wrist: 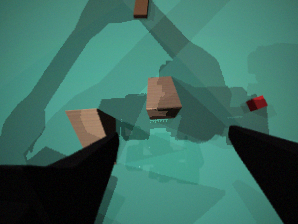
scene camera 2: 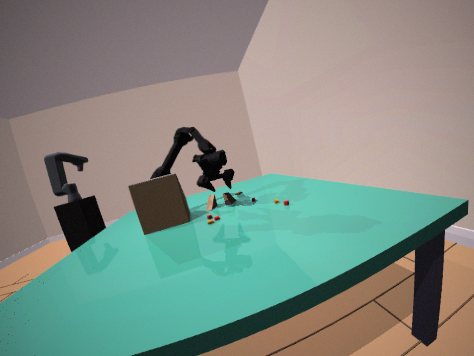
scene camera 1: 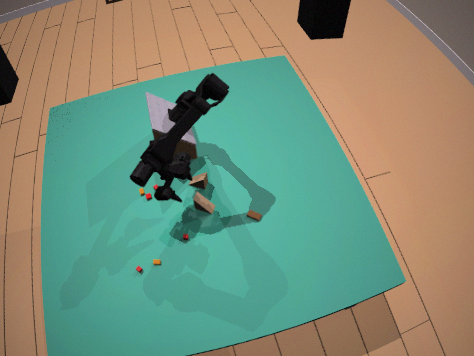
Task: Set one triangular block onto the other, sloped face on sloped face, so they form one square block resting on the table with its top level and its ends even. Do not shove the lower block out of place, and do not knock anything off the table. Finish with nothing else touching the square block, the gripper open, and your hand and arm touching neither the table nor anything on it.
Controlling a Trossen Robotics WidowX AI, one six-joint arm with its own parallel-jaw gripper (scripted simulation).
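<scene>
There is a triangular block (wrist: 163, 102), and there is also a triangular block (wrist: 90, 125). My gripper (scene camera 1: 186, 190) is open and holds nothing. I see my gripper in the wrist view as well, at (wrist: 172, 134).
</scene>
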